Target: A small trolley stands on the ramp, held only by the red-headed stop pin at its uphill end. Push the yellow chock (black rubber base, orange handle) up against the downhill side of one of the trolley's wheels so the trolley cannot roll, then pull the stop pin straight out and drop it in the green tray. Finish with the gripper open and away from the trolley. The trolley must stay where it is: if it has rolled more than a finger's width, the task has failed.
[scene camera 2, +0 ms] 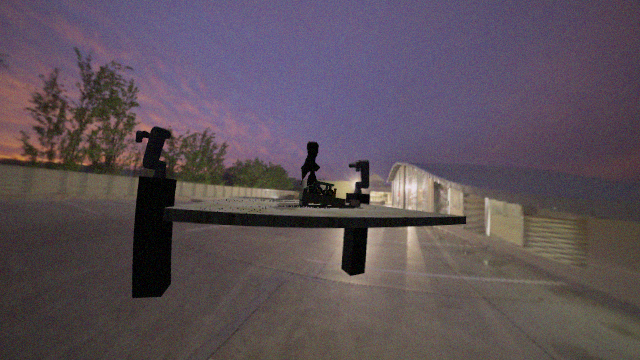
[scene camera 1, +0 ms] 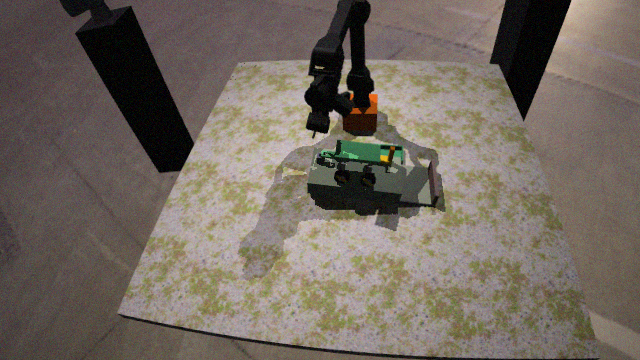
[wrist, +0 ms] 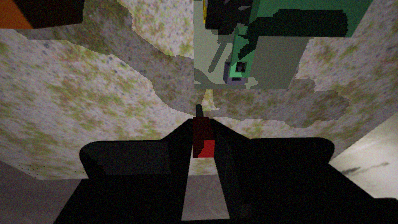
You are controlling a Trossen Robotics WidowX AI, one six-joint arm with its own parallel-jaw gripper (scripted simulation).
Labels:
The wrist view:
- my gripper: 200, 123
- red-headed stop pin: 203, 139, held by my gripper

